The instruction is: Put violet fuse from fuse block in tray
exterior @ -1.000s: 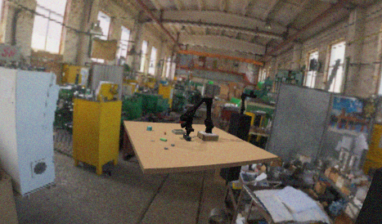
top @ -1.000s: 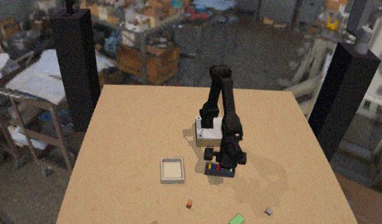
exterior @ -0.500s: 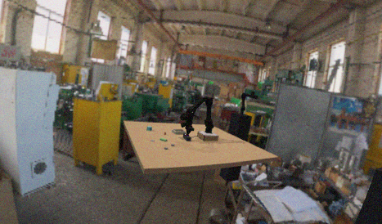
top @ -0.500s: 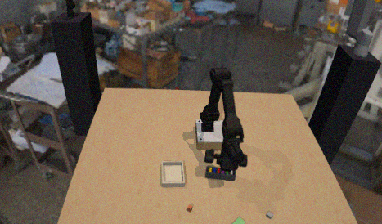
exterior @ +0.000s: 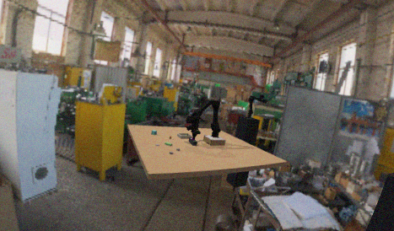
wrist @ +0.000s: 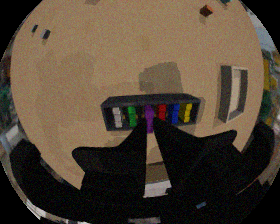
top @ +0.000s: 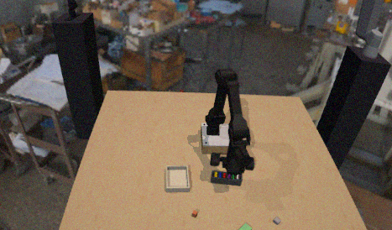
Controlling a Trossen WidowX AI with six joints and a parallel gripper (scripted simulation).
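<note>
Right now my gripper tip is 230 mm to the left of the tray, 50 mm above it and 10 mm short of it. From my gripper tip the other things lie so: green piece: 260 mm ahead, 50 mm to the left, 50 mm below; violet fuse: 10 mm below; orange cube: 190 mm ahead, 150 mm to the right, 40 mm below.
</note>
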